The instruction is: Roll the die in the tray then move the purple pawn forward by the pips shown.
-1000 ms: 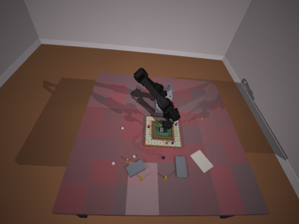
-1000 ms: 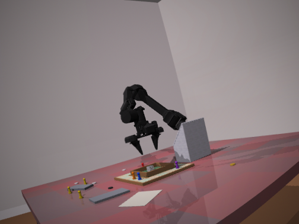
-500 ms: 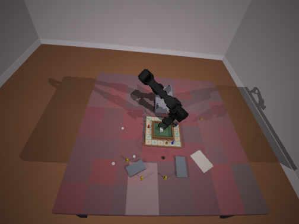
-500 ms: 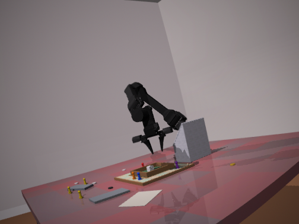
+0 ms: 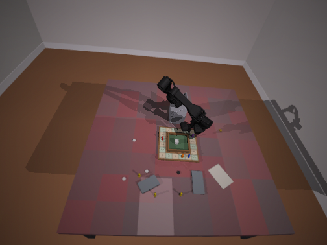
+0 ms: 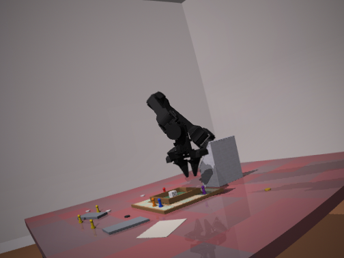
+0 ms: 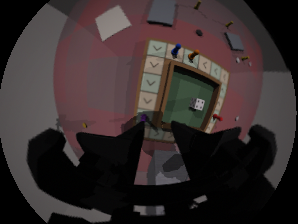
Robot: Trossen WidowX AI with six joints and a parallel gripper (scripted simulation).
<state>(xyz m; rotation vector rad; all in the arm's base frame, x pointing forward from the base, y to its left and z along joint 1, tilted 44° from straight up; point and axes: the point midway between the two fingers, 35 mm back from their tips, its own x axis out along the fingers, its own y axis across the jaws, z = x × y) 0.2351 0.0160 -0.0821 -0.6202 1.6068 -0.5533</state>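
Now: the purple pawn 2 cm behind my gripper tip, 3 cm to the left of it and 6 cm below it. Round my gripper tip: blue pawn (15 cm ahead, 4 cm to the right, 6 cm below); white die (3 cm ahead, 11 cm to the right, 6 cm below); green-felt tray (3 cm ahead, 9 cm to the right, 8 cm below).
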